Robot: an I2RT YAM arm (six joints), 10 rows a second.
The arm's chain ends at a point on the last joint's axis. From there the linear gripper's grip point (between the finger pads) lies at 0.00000 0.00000 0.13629 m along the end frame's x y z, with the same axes.
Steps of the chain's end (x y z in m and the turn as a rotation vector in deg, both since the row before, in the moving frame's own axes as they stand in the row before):
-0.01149, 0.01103, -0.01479, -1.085, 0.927, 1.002
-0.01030, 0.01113, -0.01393, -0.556, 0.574, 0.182
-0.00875, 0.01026, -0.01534, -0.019, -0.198, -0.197
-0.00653, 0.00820, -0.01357, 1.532, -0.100, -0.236
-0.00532, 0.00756, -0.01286, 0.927, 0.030, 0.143
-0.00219, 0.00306, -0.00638, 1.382, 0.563, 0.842
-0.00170, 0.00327, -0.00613, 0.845, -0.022, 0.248
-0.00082, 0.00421, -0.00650, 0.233, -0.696, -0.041
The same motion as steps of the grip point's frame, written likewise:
-0.00931, 0.01363, -0.01483, -1.085, 0.927, 1.002
-0.00894, 0.01245, -0.01394, -0.556, 0.574, 0.182
-0.00922, 0.01031, -0.01534, -0.019, -0.198, -0.197
-0.00678, 0.00456, -0.01362, 1.532, -0.100, -0.236
-0.00525, 0.00536, -0.01288, 0.927, 0.030, 0.143
-0.00083, -0.00022, -0.00643, 1.382, 0.563, 0.842
-0.00175, 0.00126, -0.00614, 0.845, -0.022, 0.248
-0.00248, 0.00366, -0.00651, 0.233, -0.696, -0.041

